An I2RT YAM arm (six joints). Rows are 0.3 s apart.
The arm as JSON. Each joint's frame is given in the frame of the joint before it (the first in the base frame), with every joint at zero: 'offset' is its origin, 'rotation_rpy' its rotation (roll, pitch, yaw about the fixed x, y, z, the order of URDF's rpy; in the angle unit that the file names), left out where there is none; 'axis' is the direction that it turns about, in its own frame. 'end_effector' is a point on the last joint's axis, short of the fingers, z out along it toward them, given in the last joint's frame.
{
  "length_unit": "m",
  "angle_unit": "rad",
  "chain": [
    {
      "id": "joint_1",
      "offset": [
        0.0,
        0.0,
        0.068
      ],
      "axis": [
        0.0,
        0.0,
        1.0
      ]
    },
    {
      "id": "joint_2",
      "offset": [
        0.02,
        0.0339,
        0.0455
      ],
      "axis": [
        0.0,
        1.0,
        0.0
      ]
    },
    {
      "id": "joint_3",
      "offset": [
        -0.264,
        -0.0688,
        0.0
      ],
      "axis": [
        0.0,
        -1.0,
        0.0
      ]
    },
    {
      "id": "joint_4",
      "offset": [
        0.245,
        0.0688,
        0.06
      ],
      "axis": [
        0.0,
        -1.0,
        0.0
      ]
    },
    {
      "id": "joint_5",
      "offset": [
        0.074,
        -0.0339,
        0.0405
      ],
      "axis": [
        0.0,
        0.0,
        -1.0
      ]
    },
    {
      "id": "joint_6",
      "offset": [
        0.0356,
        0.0,
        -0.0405
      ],
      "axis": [
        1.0,
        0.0,
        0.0
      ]
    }
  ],
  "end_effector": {
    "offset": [
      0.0,
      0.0,
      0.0
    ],
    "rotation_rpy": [
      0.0,
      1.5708,
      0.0
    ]
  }
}
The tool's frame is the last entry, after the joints.
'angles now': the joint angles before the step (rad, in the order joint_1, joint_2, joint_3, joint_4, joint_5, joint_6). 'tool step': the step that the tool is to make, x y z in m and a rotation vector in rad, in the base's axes. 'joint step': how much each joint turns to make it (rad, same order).
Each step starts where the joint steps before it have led.
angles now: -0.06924 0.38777 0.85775 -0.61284 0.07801 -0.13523
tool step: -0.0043 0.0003 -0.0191 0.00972 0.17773 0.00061
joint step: 0.00005 0.00000 -0.00094 -0.17683 0.00005 -0.00266
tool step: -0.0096 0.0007 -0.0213 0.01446 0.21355 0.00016
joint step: 0.00112 0.00020 -0.00014 -0.21372 0.00096 0.00020
